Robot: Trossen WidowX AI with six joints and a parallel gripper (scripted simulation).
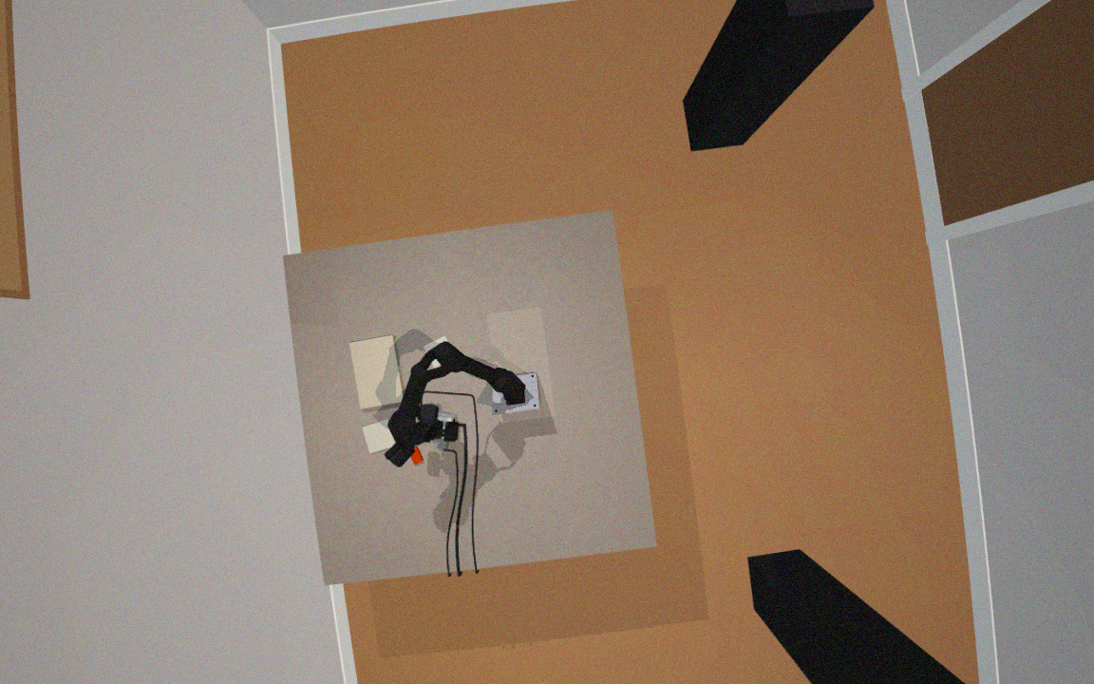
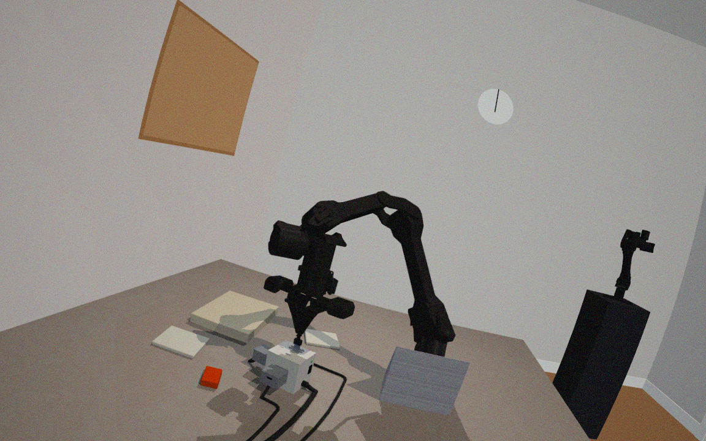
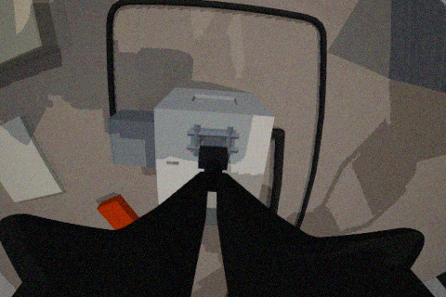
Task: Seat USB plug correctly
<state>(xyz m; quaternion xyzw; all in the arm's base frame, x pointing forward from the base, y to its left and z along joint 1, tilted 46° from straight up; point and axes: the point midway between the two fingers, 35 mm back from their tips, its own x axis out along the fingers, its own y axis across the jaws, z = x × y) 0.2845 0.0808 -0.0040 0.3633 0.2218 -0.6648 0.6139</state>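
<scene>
My gripper tip is now 20 mm above the black USB plug. Round my gripper tip: orange block 130 mm ahead, 120 mm to the left, 110 mm below; then USB socket 50 mm below.
</scene>
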